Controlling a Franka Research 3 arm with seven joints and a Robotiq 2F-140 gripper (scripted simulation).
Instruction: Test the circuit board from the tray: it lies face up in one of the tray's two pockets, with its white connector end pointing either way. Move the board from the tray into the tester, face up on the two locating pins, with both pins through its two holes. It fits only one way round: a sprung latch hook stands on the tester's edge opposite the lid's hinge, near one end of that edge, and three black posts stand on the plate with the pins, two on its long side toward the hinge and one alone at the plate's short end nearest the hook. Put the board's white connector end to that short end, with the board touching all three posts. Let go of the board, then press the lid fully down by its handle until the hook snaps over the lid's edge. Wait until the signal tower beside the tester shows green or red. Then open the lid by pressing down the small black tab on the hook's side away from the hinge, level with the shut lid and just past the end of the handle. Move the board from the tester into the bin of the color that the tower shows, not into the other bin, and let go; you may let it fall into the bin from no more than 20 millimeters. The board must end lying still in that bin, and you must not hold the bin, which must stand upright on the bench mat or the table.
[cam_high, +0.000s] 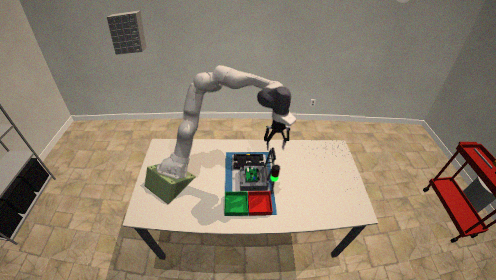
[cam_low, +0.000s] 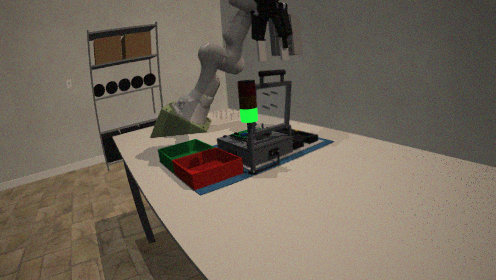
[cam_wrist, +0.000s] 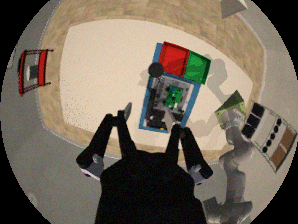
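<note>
Now: the green circuit board 26 cm below my hand and 13 cm behind it. Round my hand: plate (26 cm below, 13 cm behind, 1 cm to the left); then red bin (32 cm below, 20 cm to the right, 10 cm behind); then clear lid (15 cm below, 2 cm behind).
</note>
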